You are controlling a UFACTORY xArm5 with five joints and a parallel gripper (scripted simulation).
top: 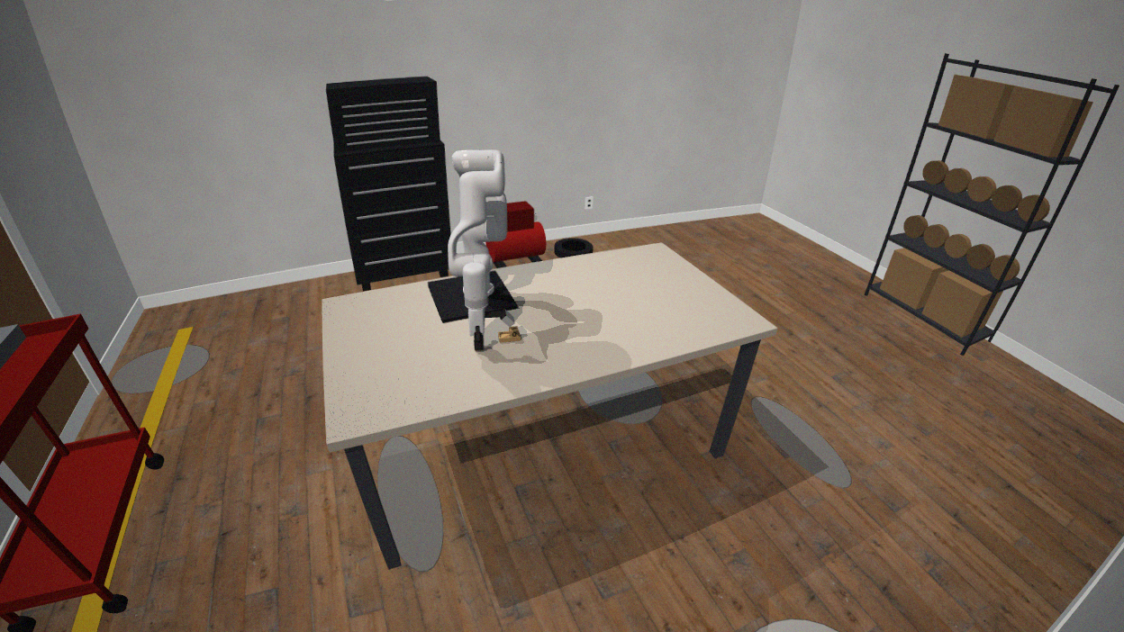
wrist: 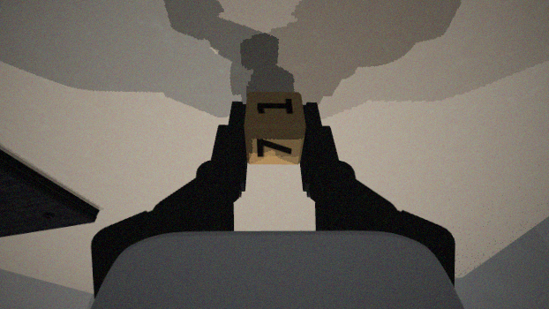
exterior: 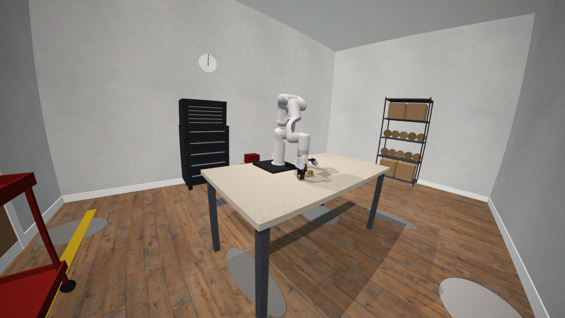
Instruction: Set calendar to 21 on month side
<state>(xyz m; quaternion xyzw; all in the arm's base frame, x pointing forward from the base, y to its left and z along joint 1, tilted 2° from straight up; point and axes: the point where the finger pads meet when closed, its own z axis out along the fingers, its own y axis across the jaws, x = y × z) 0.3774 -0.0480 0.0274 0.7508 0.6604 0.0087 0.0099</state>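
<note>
Now: hand 20 mm above the wooden digit cube. From my hand the other things lie so: wooden tray 40 mm behind, 110 mm to the left, 30 mm below.
</note>
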